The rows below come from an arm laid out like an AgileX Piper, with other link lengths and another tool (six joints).
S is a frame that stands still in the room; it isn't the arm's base.
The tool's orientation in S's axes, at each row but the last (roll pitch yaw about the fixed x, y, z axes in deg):
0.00, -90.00, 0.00
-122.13, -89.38, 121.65
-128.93, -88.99, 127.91
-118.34, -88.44, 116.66
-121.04, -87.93, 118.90
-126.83, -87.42, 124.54
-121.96, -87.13, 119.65
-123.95, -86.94, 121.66
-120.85, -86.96, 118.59
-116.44, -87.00, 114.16
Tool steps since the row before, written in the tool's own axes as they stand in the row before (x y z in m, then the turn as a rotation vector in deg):
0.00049, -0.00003, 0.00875, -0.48, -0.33, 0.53
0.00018, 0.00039, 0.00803, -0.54, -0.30, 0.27
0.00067, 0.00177, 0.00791, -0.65, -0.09, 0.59
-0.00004, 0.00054, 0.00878, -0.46, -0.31, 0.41
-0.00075, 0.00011, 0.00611, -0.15, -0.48, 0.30
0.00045, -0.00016, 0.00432, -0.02, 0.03, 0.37
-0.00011, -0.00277, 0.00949, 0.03, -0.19, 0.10
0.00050, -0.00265, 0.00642, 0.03, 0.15, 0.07
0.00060, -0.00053, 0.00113, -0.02, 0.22, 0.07
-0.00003, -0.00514, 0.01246, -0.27, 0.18, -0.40
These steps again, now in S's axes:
-0.00875, -0.00003, 0.00049, -0.53, -0.33, -0.48
-0.00803, 0.00046, 0.00013, -0.27, -0.30, -0.54
-0.00788, 0.00192, 0.00056, -0.58, -0.09, -0.66
-0.00876, 0.00079, -0.00017, -0.41, -0.31, -0.46
-0.00609, 0.00031, -0.00087, -0.32, -0.47, -0.14
-0.00433, 0.00003, 0.00034, -0.37, 0.04, -0.03
-0.00959, -0.00239, -0.00024, -0.11, -0.18, 0.04
-0.00653, -0.00237, 0.00043, -0.06, 0.15, 0.02
-0.00117, -0.00046, 0.00059, -0.06, 0.22, -0.03
-0.01265, -0.00464, -0.00008, 0.41, 0.15, -0.27

